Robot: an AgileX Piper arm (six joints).
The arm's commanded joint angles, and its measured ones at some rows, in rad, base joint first. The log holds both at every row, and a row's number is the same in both.
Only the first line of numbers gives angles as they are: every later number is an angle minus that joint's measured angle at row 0.
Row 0, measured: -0.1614 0.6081 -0.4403 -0.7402 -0.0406 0.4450
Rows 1 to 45, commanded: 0.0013 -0.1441 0.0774 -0.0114 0.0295 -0.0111; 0.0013 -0.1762 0.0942 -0.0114 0.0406 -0.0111; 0.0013 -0.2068 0.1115 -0.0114 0.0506 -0.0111; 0.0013 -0.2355 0.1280 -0.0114 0.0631 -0.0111; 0.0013 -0.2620 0.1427 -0.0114 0.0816 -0.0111; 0.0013 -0.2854 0.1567 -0.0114 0.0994 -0.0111; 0.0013 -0.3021 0.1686 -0.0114 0.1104 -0.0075; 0.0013 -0.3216 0.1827 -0.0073 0.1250 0.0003; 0.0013 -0.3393 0.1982 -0.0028 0.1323 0.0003; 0.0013 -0.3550 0.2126 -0.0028 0.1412 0.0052; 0.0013 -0.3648 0.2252 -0.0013 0.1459 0.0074; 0.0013 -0.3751 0.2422 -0.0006 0.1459 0.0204; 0.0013 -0.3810 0.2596 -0.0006 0.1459 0.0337; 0.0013 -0.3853 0.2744 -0.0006 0.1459 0.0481; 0.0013 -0.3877 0.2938 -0.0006 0.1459 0.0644; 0.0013 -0.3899 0.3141 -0.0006 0.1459 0.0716; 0.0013 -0.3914 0.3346 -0.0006 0.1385 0.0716; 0.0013 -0.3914 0.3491 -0.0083 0.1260 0.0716; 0.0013 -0.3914 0.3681 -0.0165 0.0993 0.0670; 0.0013 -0.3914 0.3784 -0.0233 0.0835 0.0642; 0.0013 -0.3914 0.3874 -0.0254 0.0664 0.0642; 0.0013 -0.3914 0.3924 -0.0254 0.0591 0.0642; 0.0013 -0.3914 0.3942 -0.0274 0.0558 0.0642; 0.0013 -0.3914 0.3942 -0.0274 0.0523 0.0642; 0.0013 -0.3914 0.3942 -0.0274 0.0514 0.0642; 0.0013 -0.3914 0.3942 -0.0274 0.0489 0.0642; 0.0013 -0.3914 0.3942 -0.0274 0.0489 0.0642; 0.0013 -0.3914 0.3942 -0.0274 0.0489 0.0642; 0.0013 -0.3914 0.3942 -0.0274 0.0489 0.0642; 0.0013 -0.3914 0.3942 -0.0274 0.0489 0.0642; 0.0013 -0.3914 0.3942 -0.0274 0.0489 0.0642; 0.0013 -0.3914 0.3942 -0.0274 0.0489 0.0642; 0.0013 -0.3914 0.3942 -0.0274 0.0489 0.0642; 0.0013 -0.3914 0.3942 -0.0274 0.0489 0.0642; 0.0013 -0.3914 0.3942 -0.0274 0.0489 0.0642; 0.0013 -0.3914 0.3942 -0.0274 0.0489 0.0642; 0.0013 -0.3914 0.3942 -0.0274 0.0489 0.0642; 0.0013 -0.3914 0.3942 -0.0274 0.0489 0.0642; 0.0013 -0.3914 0.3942 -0.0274 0.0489 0.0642; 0.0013 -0.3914 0.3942 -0.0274 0.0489 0.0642; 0.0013 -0.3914 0.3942 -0.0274 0.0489 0.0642; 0.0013 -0.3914 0.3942 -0.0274 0.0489 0.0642; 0.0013 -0.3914 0.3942 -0.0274 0.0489 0.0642; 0.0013 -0.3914 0.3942 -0.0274 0.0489 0.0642; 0.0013 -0.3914 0.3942 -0.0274 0.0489 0.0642
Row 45, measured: 0.0000 -0.3842 0.3900 -0.0177 0.0633 0.0601
